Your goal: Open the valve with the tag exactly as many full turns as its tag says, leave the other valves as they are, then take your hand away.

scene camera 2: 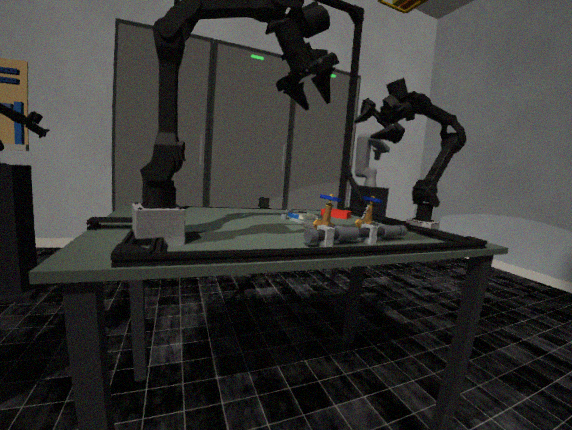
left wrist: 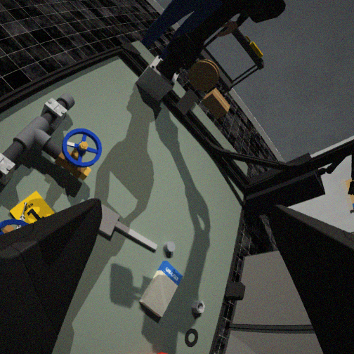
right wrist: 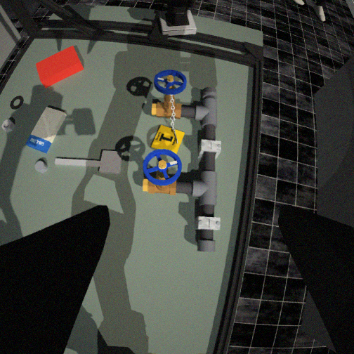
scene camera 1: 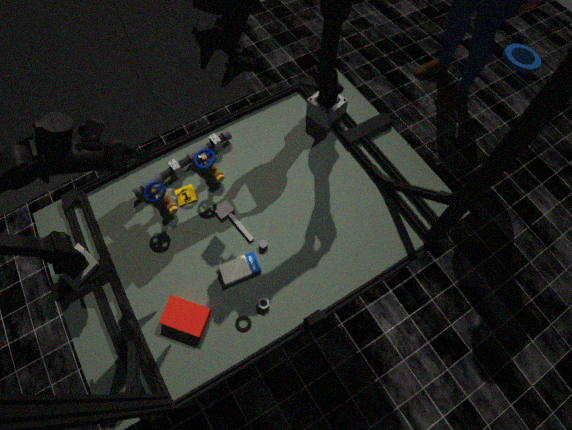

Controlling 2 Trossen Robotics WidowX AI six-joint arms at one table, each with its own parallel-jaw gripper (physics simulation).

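Frame: origin at the left arm's base, x ahead, y right, z down, level; metres.
Seen in the pictures: left gripper, between the fingertips: point(scene camera 2: 362, 129) point(scene camera 1: 143, 153); right gripper, between the fingertips: point(scene camera 2: 317, 106) point(scene camera 1: 212, 77); left arm's base, origin of its link: point(scene camera 2: 423, 220) point(scene camera 1: 75, 265); right arm's base, origin of its link: point(scene camera 2: 157, 206) point(scene camera 1: 327, 99).
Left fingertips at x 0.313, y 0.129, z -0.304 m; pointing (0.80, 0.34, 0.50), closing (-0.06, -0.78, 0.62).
Pixels of each thing's middle, then the offset from my left fingertips to it. "pt": a spot on its surface instead.
- tagged valve, a spot on its surface: point(scene camera 1: 170, 206) pt dx -0.001, dy -0.033, dz +0.299 m
- yellow tag, a spot on its surface: point(scene camera 1: 186, 195) pt dx +0.066, dy -0.043, dz +0.338 m
- blue-wheeled valve, a spot on its surface: point(scene camera 2: 326, 215) pt dx +0.182, dy -0.027, dz +0.279 m
- grey paddle-shaped tool, a spot on its surface: point(scene camera 1: 241, 227) pt dx +0.088, dy +0.171, dz +0.335 m
- blue box, middle of its body: point(scene camera 1: 239, 268) point(scene camera 2: 302, 215) dx -0.013, dy +0.250, dz +0.336 m
- red block, middle of its body: point(scene camera 1: 185, 316) point(scene camera 2: 336, 213) dx -0.210, dy +0.225, dz +0.328 m
- nut, middle of its body: point(scene camera 1: 264, 303) dx -0.050, dy +0.369, dz +0.336 m
- dark ring, middle of its body: point(scene camera 1: 243, 323) dx -0.126, dy +0.358, dz +0.342 m
The tagged valve point(scene camera 1: 170, 206) point(scene camera 2: 368, 217) point(right wrist: 170, 79) has a blue handwheel; a chain runs from it to a yellow tag point(scene camera 1: 186, 195) point(left wrist: 31, 211) point(right wrist: 165, 141) reading 1. Its wheel's white mark points left in the right wrist view. The other blue-wheeled valve point(scene camera 1: 216, 173) point(scene camera 2: 326, 215) point(left wrist: 83, 146) point(right wrist: 162, 164) stands on the same grey pipe, untagged. My right gripper point(scene camera 2: 318, 104) point(right wrist: 195, 215) is open and empty, high above the table and apart from both valves. My left gripper point(scene camera 2: 364, 129) point(left wrist: 188, 211) is open and empty, raised clear of the valves. Valve openings cannot be read.
A grey paddle-shaped tool point(scene camera 1: 241, 227) point(right wrist: 77, 162), a white and blue box point(scene camera 1: 237, 271) point(right wrist: 49, 125), a red block point(scene camera 1: 185, 316) point(right wrist: 60, 66), a nut point(scene camera 1: 263, 306) and a dark ring point(scene camera 1: 237, 324) lie on the table. Dark rails border the tabletop.
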